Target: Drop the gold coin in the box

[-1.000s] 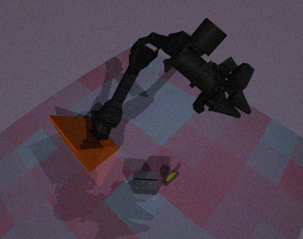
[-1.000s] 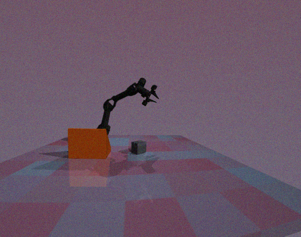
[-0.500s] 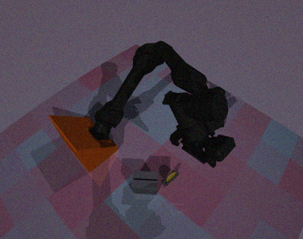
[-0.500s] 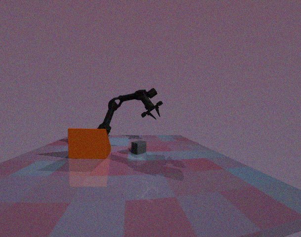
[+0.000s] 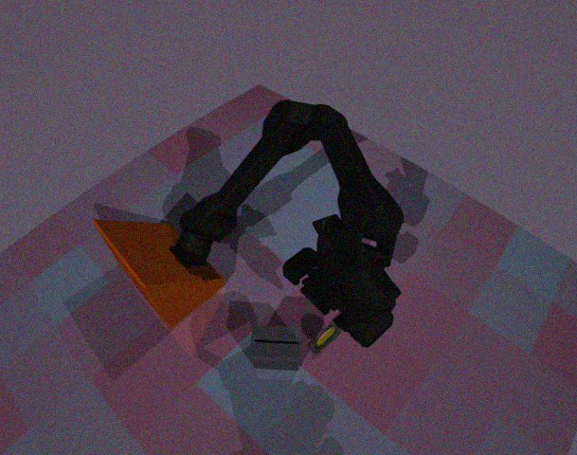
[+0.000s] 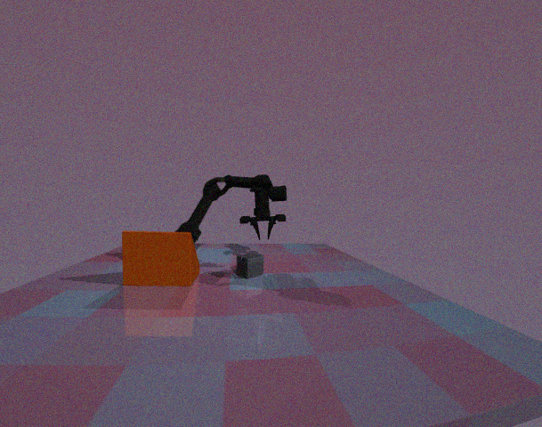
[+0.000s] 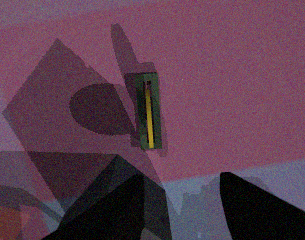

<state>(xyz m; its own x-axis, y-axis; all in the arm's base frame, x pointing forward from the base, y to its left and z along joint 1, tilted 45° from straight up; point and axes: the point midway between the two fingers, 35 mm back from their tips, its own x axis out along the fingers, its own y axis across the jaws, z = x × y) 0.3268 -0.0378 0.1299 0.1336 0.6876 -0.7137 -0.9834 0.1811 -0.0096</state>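
Now: gripper tip 1 cm past the gold coin and 10 cm above it.
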